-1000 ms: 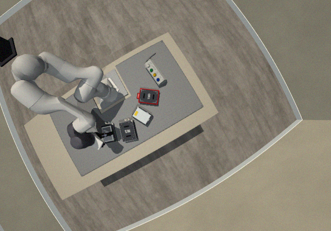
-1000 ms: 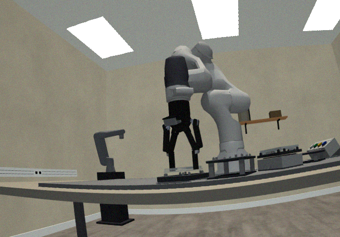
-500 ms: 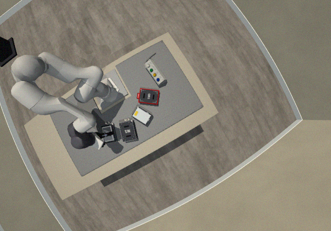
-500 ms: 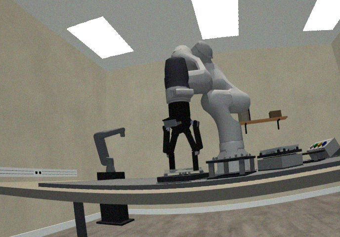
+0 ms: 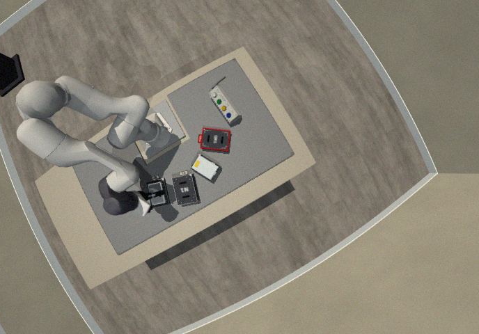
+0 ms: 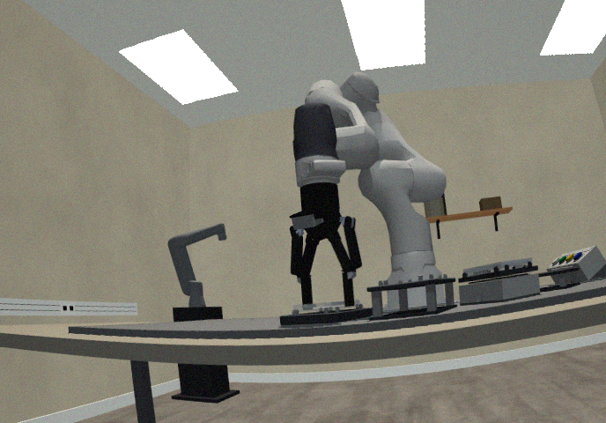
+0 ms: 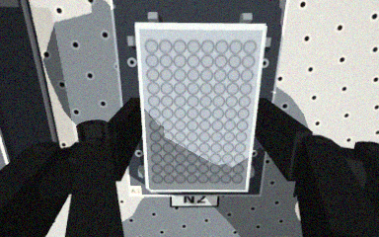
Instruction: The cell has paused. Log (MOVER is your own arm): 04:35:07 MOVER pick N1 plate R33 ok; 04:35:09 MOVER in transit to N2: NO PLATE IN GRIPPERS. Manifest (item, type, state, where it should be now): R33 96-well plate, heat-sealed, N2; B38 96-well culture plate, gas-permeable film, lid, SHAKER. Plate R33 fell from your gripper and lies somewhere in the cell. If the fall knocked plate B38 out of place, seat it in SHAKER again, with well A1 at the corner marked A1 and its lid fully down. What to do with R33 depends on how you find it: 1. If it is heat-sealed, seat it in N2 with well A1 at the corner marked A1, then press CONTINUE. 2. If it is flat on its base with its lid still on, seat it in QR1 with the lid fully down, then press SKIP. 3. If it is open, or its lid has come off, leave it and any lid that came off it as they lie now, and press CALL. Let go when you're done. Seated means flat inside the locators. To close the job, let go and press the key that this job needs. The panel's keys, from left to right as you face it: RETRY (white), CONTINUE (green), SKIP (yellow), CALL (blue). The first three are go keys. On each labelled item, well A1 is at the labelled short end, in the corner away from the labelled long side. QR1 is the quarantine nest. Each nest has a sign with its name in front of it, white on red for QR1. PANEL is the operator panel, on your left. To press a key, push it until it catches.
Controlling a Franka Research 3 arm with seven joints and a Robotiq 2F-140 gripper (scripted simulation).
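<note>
My gripper is now 20 mm above the flat white plate. The rest, counted from my hand: QR1 nest 460 mm to the left, 120 mm behind, 20 mm below.
</note>
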